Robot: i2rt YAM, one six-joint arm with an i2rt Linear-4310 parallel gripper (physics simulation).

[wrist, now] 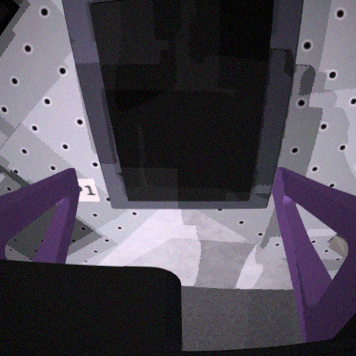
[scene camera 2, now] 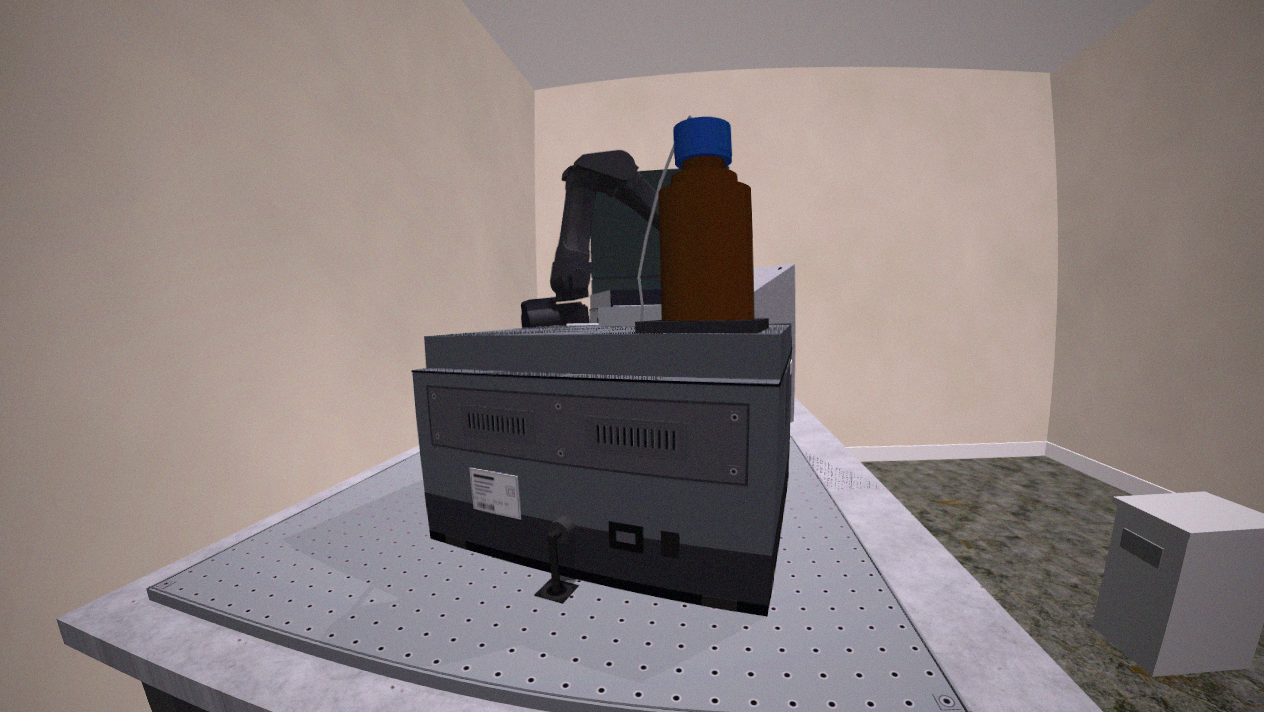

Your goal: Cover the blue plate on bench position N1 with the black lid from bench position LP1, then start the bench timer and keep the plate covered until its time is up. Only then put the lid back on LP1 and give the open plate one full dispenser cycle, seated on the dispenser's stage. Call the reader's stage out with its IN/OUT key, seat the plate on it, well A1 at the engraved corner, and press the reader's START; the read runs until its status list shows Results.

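Places are measured from the arm's base along level axes (x up, y back, z right), in millimetres.
Where they show: gripper, fingertip midpoint: (wrist: 175, 178).
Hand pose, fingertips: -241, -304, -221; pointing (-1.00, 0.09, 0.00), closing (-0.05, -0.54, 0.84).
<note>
Things, the pixels of their top centre, and the offset from my fingertips, as dx, dy, dz. "pt": a spot on its surface instead. Level surfaces: height alone.
- black lid at its top centre: (wrist: 184, 118) -39, -10, -3
- partly hidden label at a spot on its surface: (wrist: 90, 190) pt -57, +91, -25
- dark grey instrument at a spot on its surface: (scene camera 2: 592, 433) pt +90, +92, -490
- perforated board at its surface level: dx -57
- blue-capped brown bottle at a spot on its surface: (scene camera 2: 705, 247) pt +243, +190, -479
In the wrist view, a glossy black rectangular surface, by its look the black lid (wrist: 190, 135), lies inside a blue-grey rectangular border (wrist: 190, 204) at the top centre, beside a partly hidden label (wrist: 90, 190) ending in "1". My gripper (wrist: 175, 178) is open, with its purple fingers wide apart and nothing held between them. The fingertips show left and right of the border's near end; their height above it is hard to tell. In scene camera 2 the fingers are hidden behind a large instrument. The blue plate and the timer do not show clearly.
A dark grey instrument (scene camera 2: 592, 433) stands on the perforated board (scene camera 2: 424, 627), with a blue-capped brown bottle (scene camera 2: 705, 247) and thin tube above it. The dark arm (scene camera 2: 574, 229) rises behind it. A white box (scene camera 2: 1211, 592) is at the right.
</note>
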